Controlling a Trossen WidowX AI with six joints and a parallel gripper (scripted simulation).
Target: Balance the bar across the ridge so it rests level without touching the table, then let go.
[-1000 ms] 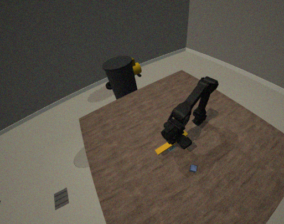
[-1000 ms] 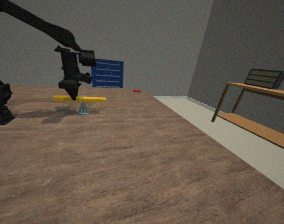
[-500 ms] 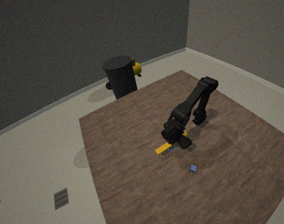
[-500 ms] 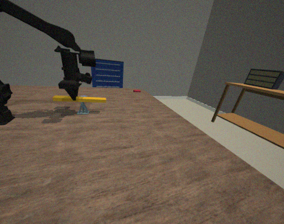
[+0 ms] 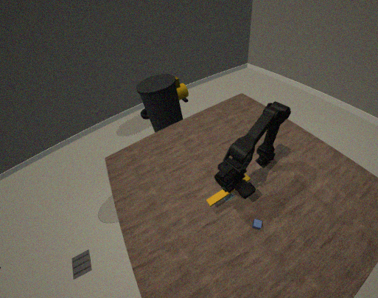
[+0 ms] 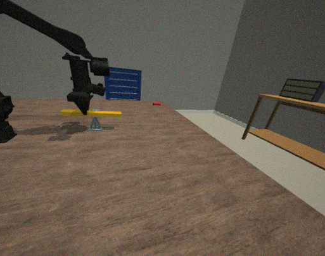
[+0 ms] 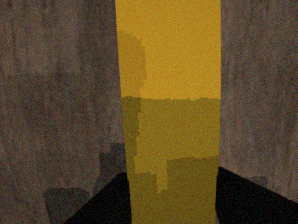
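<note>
Now: gripper tip 30 mm short of the yellow bar. Also, from my gripper tip: small blue cube 190 mm to the left, 60 mm below, 10 mm ahead; then small red block 470 mm ahead, 450 mm to the left, 70 mm below.
</note>
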